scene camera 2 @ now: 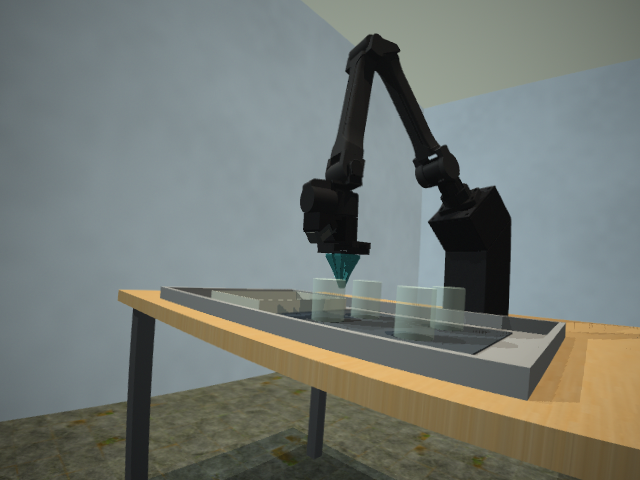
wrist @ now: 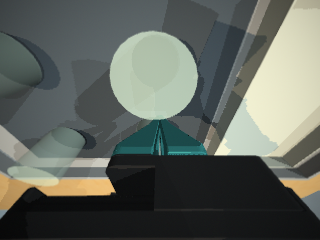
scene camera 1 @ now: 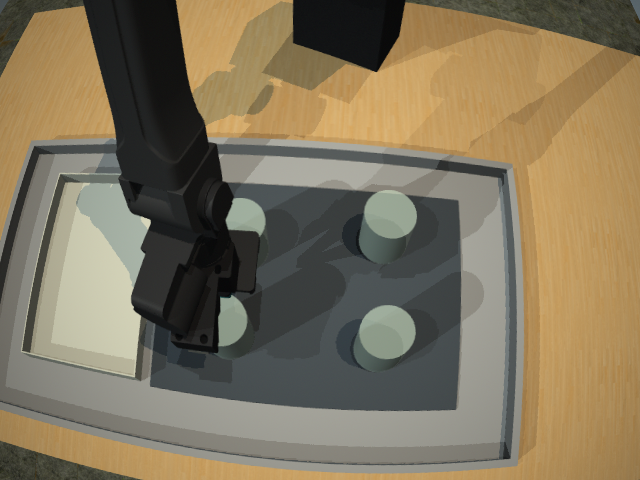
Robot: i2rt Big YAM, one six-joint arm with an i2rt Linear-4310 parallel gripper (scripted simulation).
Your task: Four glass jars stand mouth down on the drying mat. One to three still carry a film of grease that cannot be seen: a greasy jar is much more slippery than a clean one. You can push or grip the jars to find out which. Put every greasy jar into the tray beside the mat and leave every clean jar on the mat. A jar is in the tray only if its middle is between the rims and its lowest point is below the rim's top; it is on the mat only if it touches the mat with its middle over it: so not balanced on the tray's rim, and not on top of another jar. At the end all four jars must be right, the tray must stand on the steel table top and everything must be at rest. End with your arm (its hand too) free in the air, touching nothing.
Note:
In view: my gripper point(scene camera 1: 221, 285), a glass jar point(scene camera 1: 236, 335), a cream tray point(scene camera 1: 79, 311), a glass jar point(scene camera 1: 245, 214), a glass jar point(scene camera 1: 389, 218), a glass jar point(scene camera 1: 386, 333), a dark mat point(scene camera 1: 312, 292) and a grey steel table top point(scene camera 1: 475, 431).
The cream tray shows as well in the wrist view point(wrist: 264, 116). My gripper also shows in scene camera 2 point(scene camera 2: 341, 288) and in the wrist view point(wrist: 159, 119). The dark mat shows as well in scene camera 2 point(scene camera 2: 472, 340) and in the wrist view point(wrist: 74, 52).

